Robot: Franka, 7 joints.
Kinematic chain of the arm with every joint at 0, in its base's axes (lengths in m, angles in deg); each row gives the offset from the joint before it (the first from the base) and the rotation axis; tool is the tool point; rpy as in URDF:
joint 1: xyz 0 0 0.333 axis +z
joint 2: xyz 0 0 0 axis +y
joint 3: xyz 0 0 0.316 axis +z
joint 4: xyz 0.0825 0 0 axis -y
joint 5: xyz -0.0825 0 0.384 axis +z
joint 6: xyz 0 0 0 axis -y
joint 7: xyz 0.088 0 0 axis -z
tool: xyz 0 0 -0.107 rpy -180 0 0
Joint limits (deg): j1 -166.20..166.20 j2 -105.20..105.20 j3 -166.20..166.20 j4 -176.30..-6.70 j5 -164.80..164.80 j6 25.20..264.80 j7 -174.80..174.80
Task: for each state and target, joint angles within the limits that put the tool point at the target. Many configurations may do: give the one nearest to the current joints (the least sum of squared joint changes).
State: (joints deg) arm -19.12 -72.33 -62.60 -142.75 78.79 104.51 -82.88
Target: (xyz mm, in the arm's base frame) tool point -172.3 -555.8 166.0
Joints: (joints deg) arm -1.15 -91.42 -110.66 -115.23 81.66 121.47 -82.88
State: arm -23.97 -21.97 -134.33 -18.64 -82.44 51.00 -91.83
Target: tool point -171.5 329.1 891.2
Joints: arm -50.86 -23.17 -142.71 -6.70 -87.13 29.23 -91.83
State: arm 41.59 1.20 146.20 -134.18 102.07 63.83 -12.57
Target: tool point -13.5 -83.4 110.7
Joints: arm 50.64 -40.55 155.21 -176.30 76.40 75.21 -12.57
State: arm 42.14 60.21 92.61 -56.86 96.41 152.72 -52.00
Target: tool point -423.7 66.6 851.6
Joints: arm 64.62 44.54 138.74 -102.22 97.87 145.69 -52.00
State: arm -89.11 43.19 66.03 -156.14 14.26 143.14 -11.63
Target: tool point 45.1 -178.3 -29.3
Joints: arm -108.56 49.52 15.64 -155.73 16.62 148.61 -11.63
